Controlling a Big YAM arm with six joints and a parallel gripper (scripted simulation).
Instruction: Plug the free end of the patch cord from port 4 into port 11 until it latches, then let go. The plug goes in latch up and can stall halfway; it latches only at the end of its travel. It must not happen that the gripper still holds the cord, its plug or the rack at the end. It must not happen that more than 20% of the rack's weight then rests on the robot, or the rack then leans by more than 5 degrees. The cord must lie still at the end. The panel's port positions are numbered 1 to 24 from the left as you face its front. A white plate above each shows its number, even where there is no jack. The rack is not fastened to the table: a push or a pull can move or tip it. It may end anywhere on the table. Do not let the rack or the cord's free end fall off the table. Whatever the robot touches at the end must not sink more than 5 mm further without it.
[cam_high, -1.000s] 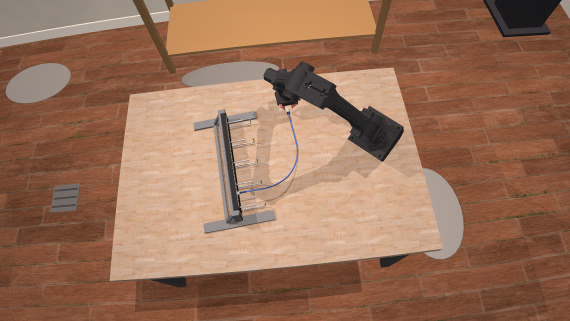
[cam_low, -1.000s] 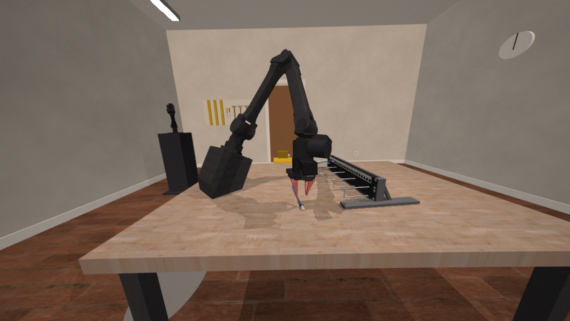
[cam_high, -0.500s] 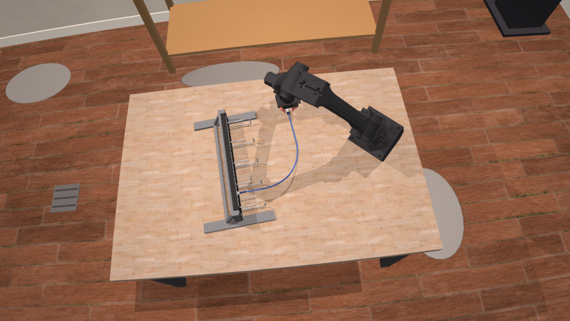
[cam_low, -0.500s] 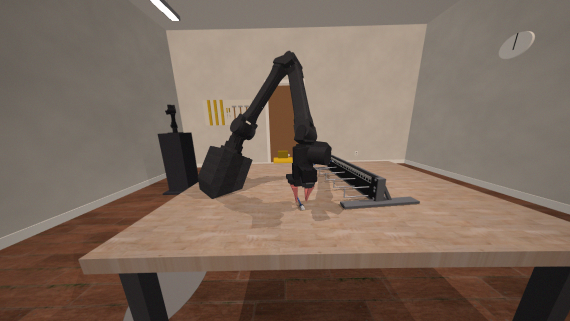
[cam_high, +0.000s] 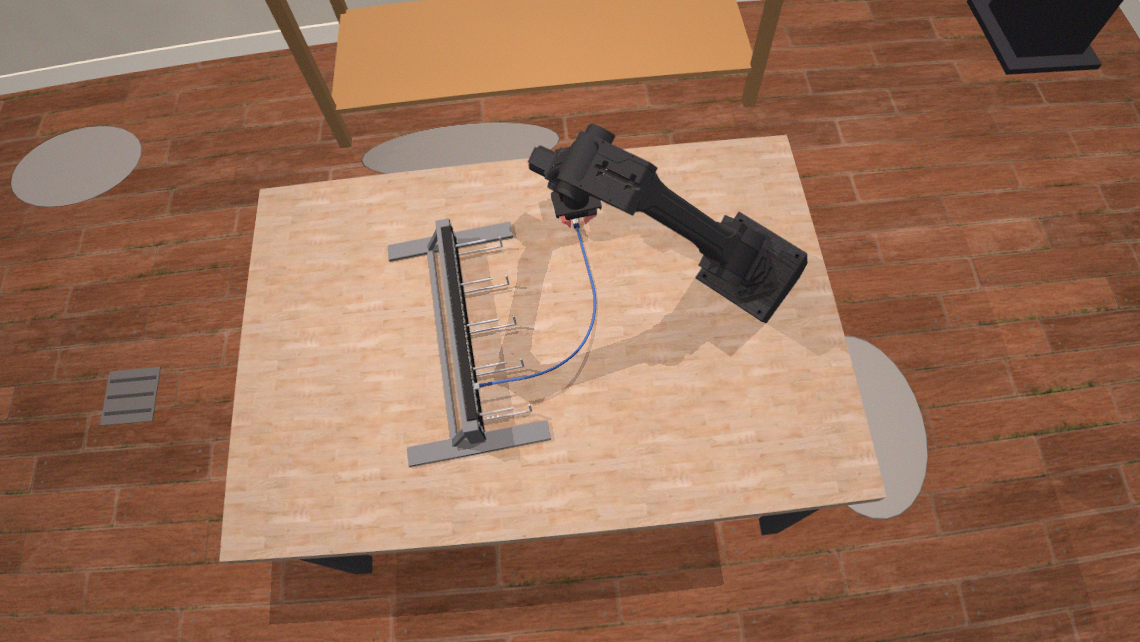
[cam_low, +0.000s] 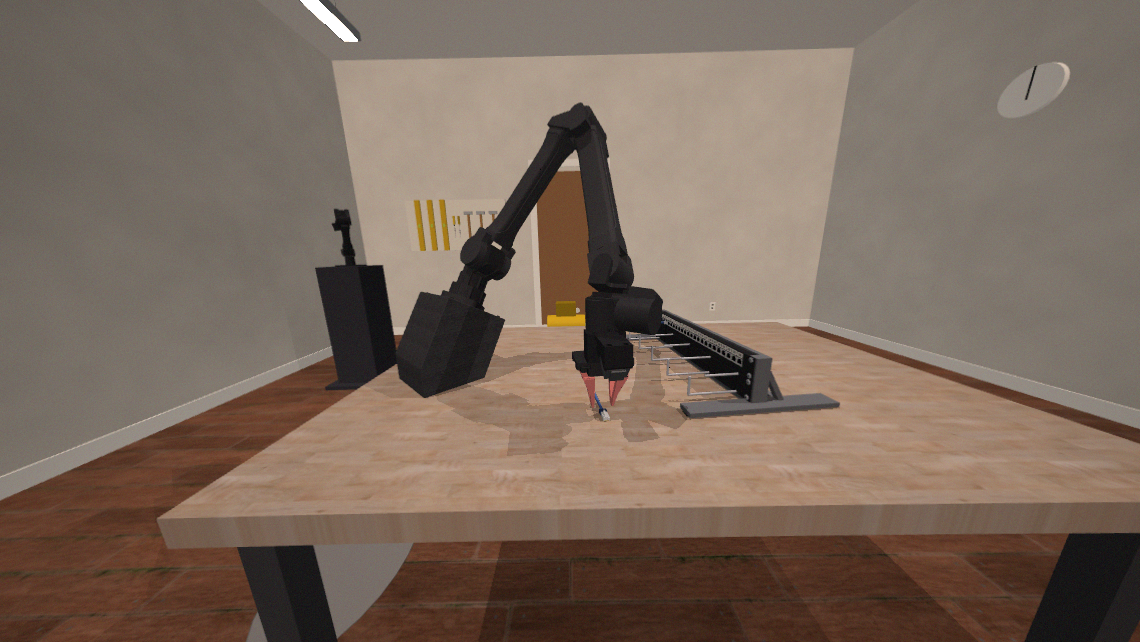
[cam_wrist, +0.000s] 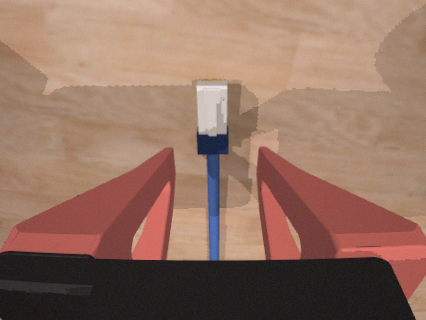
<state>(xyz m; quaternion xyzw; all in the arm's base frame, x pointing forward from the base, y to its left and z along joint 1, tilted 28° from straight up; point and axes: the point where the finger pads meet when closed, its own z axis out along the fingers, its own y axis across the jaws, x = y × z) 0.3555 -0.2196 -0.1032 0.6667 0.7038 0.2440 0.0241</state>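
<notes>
My hand is 20 mm to the left of the white plug and 20 mm above it.
</notes>
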